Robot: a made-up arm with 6 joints. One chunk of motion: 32 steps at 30 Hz.
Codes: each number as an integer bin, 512 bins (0 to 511) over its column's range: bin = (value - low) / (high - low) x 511, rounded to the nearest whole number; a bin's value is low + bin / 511 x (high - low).
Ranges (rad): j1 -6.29..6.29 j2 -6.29..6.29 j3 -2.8..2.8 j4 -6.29..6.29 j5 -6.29..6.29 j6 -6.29..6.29
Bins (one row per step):
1: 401 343 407 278 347 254
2: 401 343 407 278 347 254
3: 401 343 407 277 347 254
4: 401 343 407 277 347 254
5: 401 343 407 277 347 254
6: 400 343 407 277 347 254
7: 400 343 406 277 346 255
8: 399 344 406 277 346 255
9: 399 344 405 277 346 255
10: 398 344 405 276 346 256
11: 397 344 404 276 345 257
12: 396 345 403 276 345 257
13: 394 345 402 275 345 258
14: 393 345 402 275 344 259
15: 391 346 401 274 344 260
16: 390 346 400 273 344 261
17: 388 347 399 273 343 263
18: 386 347 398 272 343 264
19: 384 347 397 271 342 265
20: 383 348 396 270 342 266
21: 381 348 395 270 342 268
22: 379 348 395 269 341 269
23: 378 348 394 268 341 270
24: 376 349 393 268 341 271
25: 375 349 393 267 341 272
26: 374 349 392 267 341 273
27: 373 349 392 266 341 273
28: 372 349 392 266 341 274
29: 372 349 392 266 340 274
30: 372 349 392 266 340 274
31: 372 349 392 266 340 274
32: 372 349 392 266 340 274
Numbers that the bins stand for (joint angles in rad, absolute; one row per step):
1: 3.5820 2.1541 1.6603 0.5539 2.2526 -0.0369
2: 3.5820 2.1541 1.6603 0.5539 2.2526 -0.0369
3: 3.5820 2.1541 1.6603 0.5293 2.2526 -0.0369
4: 3.5820 2.1541 1.6603 0.5293 2.2526 -0.0369
5: 3.5820 2.1541 1.6603 0.5293 2.2526 -0.0369
6: 3.5574 2.1541 1.6603 0.5293 2.2526 -0.0369
7: 3.5574 2.1541 1.6493 0.5293 2.2280 -0.0123
8: 3.5327 2.1787 1.6493 0.5293 2.2280 -0.0123
9: 3.5327 2.1787 1.6384 0.5293 2.2280 -0.0123
10: 3.5081 2.1787 1.6384 0.5047 2.2280 0.0123
11: 3.4835 2.1787 1.6274 0.5047 2.2033 0.0369
12: 3.4589 2.2033 1.6164 0.5047 2.2033 0.0369
13: 3.4096 2.2033 1.6055 0.4801 2.2033 0.0615
14: 3.3850 2.2033 1.6055 0.4801 2.1787 0.0862
15: 3.3358 2.2280 1.5945 0.4554 2.1787 0.1108
16: 3.3112 2.2280 1.5836 0.4308 2.1787 0.1354
17: 3.2619 2.2526 1.5726 0.4308 2.1541 0.1846
18: 3.2127 2.2526 1.5616 0.4062 2.1541 0.2093
19: 3.1635 2.2526 1.5507 0.3816 2.1295 0.2339
20: 3.1388 2.2772 1.5397 0.3570 2.1295 0.2585
21: 3.0896 2.2772 1.5288 0.3570 2.1295 0.3077
22: 3.0404 2.2772 1.5288 0.3323 2.1049 0.3323
23: 3.0158 2.2772 1.5178 0.3077 2.1049 0.3570
24: 2.9665 2.3018 1.5068 0.3077 2.1049 0.3816
25: 2.9419 2.3018 1.5068 0.2831 2.1049 0.4062
26: 2.9173 2.3018 1.4959 0.2831 2.1049 0.4308
27: 2.8927 2.3018 1.4959 0.2585 2.1049 0.4308
28: 2.8680 2.3018 1.4959 0.2585 2.1049 0.4554
29: 2.8680 2.3018 1.4959 0.2585 2.0803 0.4554
30: 2.8680 2.3018 1.4959 0.2585 2.0803 0.4554
31: 2.8680 2.3018 1.4959 0.2585 2.0803 0.4554
32: 2.8680 2.3018 1.4959 0.2585 2.0803 0.4554

